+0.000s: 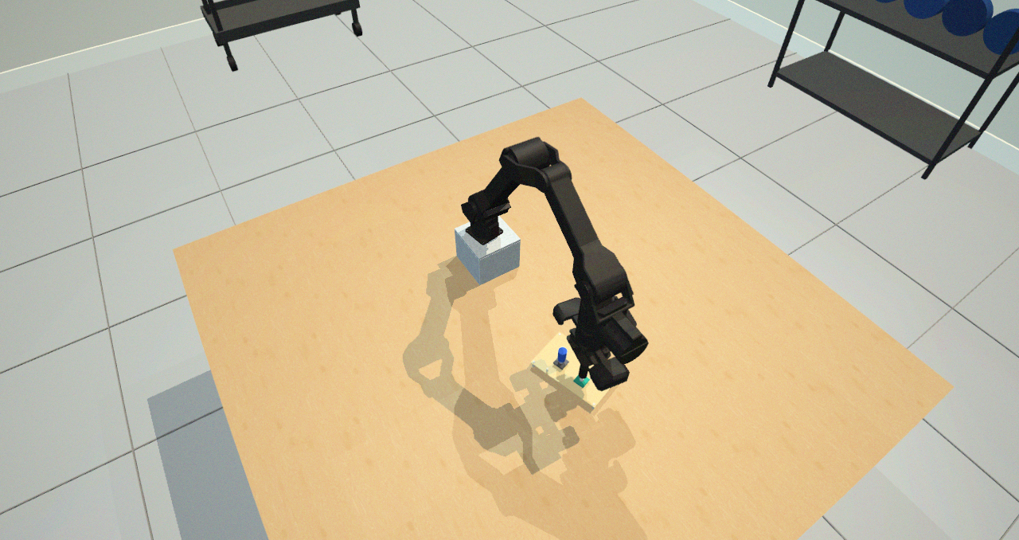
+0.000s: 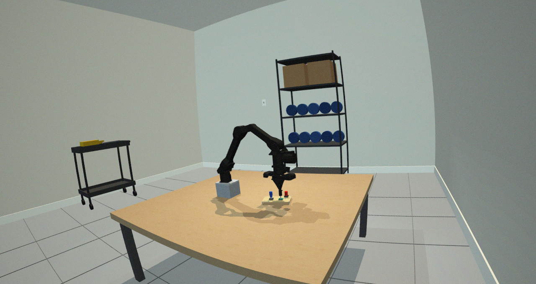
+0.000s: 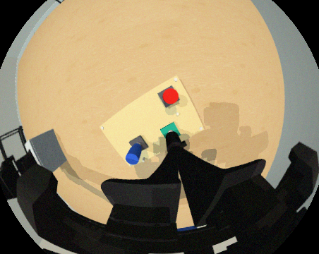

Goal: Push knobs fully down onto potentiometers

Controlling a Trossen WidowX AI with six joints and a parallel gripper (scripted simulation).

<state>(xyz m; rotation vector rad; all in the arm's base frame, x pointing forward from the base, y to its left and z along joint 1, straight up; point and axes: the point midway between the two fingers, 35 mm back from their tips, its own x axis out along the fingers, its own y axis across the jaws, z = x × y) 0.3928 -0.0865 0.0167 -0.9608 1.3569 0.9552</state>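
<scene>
My gripper tip is now 60 mm past the blue knob and 30 mm above it.
</scene>
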